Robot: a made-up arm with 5 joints.
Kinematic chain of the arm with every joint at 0, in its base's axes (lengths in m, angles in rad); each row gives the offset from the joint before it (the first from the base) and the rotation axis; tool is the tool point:
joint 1: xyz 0 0 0.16 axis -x
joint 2: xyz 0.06 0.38 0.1 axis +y
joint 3: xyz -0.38 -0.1 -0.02 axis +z
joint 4: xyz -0.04 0 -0.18 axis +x
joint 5: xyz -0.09 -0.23 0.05 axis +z
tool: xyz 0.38 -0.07 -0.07
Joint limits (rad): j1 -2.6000..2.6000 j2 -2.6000..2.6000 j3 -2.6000..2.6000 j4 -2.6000..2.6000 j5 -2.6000..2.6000
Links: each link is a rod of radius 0.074 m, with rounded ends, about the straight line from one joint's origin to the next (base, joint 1, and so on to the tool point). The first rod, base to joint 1, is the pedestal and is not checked.
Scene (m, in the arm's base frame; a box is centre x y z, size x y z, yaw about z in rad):
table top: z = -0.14
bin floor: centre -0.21 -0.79 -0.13 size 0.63 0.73 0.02 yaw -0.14
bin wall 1: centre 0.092 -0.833 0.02 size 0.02 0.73 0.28 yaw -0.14
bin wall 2: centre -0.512 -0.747 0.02 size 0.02 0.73 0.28 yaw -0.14
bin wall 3: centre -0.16 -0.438 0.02 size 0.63 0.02 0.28 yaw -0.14
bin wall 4: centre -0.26 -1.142 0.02 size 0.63 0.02 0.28 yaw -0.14
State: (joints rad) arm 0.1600 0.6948 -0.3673 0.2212 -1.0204
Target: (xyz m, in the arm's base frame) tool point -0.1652 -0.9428 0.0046
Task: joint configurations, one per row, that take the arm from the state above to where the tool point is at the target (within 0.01 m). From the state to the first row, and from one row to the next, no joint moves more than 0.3 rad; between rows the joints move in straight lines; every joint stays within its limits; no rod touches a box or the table.
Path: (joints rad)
1: -0.1294 0.8399 -0.4045 0.1845 -1.0890
2: -0.4189 0.9849 -0.4417 0.1477 -1.1576
3: -0.7083 1.1300 -0.4789 0.1110 -1.2263
4: -0.9977 1.2750 -0.5161 0.0742 -1.2949
5: -1.2871 1.4201 -0.5533 0.0375 -1.3635
6: -1.5766 1.5652 -0.5905 0.0007 -1.4321

